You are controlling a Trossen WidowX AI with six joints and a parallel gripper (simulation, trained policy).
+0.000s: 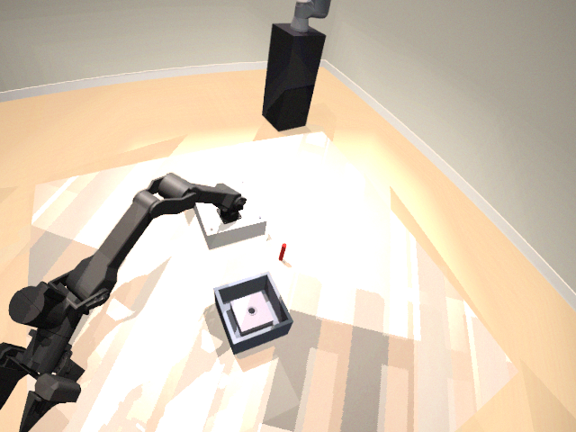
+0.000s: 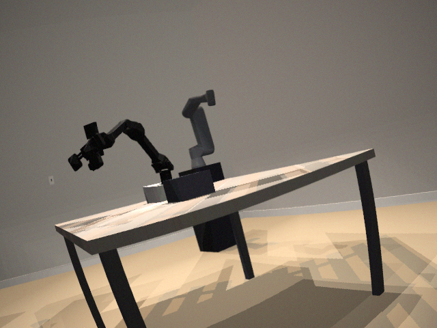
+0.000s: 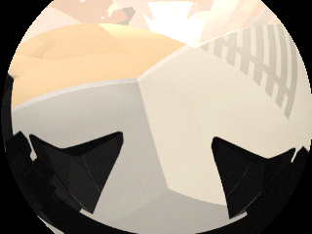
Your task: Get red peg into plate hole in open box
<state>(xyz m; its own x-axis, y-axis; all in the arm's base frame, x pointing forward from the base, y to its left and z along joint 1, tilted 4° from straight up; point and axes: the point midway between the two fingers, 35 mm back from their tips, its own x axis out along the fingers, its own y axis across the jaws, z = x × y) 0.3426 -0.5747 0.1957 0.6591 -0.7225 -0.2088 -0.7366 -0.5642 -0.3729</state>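
Right now my gripper tip is 69 cm to the right of the red peg, 22 cm above it and 19 cm past it. Also, from my gripper tip: dark box 50 cm to the left, 24 cm below, 6 cm behind; then grey plate 50 cm to the left, 22 cm below, 6 cm behind.
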